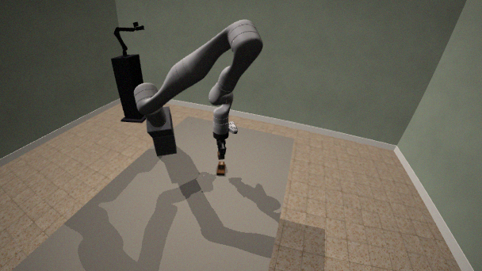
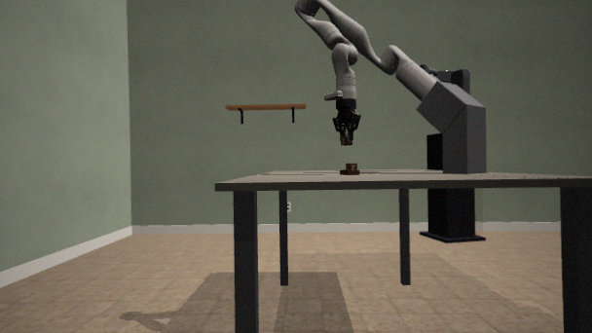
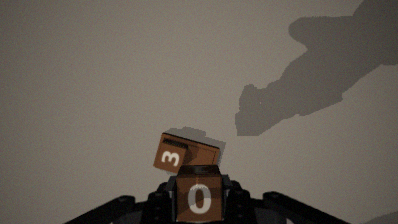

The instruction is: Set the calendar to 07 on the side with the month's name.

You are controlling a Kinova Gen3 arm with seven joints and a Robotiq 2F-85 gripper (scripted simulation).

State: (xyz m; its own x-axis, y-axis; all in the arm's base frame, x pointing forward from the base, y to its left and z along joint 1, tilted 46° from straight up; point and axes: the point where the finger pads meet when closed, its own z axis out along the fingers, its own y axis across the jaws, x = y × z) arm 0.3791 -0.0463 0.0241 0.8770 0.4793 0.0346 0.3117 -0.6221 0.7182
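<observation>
The calendar tray is 13 cm below my hand and 2 cm to the left of it.
</observation>
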